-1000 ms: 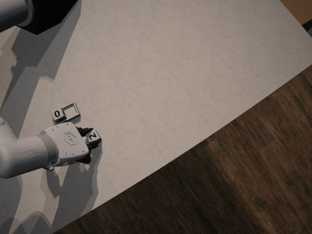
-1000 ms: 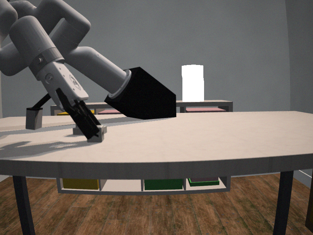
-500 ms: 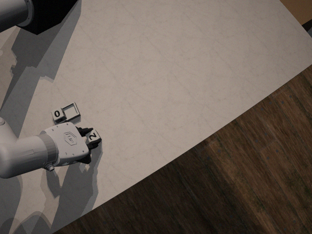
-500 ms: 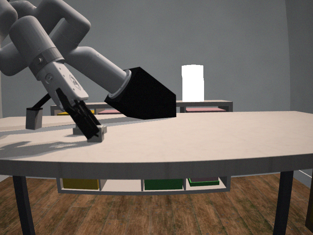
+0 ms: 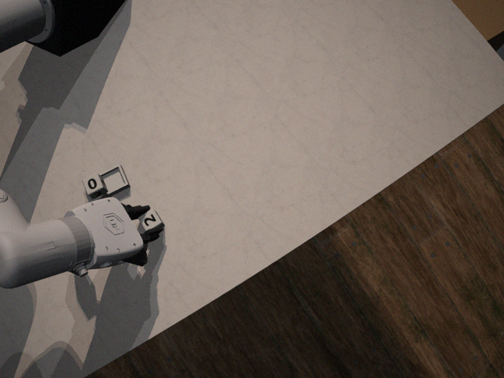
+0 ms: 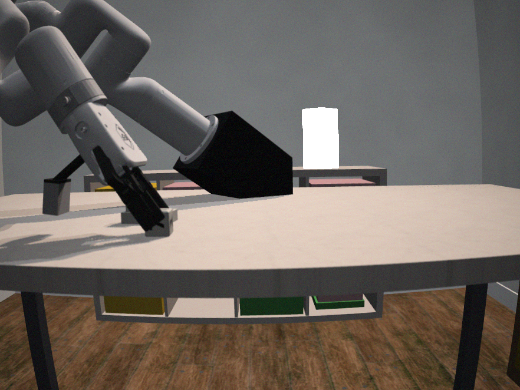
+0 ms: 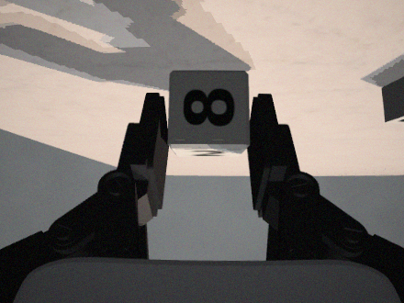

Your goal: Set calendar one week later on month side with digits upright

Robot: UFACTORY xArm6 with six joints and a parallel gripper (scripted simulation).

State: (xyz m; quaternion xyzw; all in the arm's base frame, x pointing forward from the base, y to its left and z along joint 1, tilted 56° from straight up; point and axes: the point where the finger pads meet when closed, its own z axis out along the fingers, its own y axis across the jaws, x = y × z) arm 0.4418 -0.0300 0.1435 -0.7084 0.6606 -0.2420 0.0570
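Now: hand 10 mm to the right of the white cube and 20 mm above it. The rest, counted from my hand: grey tray 110 mm behind, 20 mm below.
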